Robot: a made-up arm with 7 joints.
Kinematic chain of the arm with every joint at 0, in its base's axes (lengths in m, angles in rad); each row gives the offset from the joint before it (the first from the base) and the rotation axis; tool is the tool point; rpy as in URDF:
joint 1: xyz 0 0 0.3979 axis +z
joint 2: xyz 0 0 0 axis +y
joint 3: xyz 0 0 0.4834 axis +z
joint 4: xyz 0.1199 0 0 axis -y
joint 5: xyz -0.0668 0 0.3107 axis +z
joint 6: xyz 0 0 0 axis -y
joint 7: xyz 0.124 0 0 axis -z
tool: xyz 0 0 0 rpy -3.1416 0 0
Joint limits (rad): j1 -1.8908..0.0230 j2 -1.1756..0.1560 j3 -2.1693..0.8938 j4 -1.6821..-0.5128 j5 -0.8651..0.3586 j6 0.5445..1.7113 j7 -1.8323..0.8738
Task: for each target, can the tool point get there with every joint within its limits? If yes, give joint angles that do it. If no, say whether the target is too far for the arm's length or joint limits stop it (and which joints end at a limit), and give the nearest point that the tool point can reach.
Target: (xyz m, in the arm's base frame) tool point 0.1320 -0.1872 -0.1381
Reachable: no: joint limits stop it (at a limit: joint 1, joint 2, joint 3, joint 4, joint 6) | nearest point -0.4831 -0.3972 0.2766 | short by 0.771 m
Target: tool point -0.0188 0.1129 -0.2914
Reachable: no: joint limits stop it (at a limit: joint 1, joint 2, joint 3, joint 4, joint 6) | nearest point -0.1869 0.6086 0.2569 | short by 0.758 m
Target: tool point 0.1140 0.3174 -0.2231
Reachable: no: joint limits stop it (at a limit: joint 1, joint 2, joint 3, joint 4, joint 5, joint 6) | nearest point -0.1735 0.6246 0.2497 | short by 0.633 m
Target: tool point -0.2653 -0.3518 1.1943
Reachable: yes | joints -0.1761 -0.3217 -1.4168 -0.7986 0.0705 1.4044 -0.3900
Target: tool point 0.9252 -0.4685 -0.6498
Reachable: no: too far | nearest point 0.4926 -0.2495 0.7222 | short by 1.455 m
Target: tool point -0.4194 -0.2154 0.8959
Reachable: yes | joints -0.6791 -0.8909 -1.0644 -1.5534 0.2522 0.6545 -0.5538
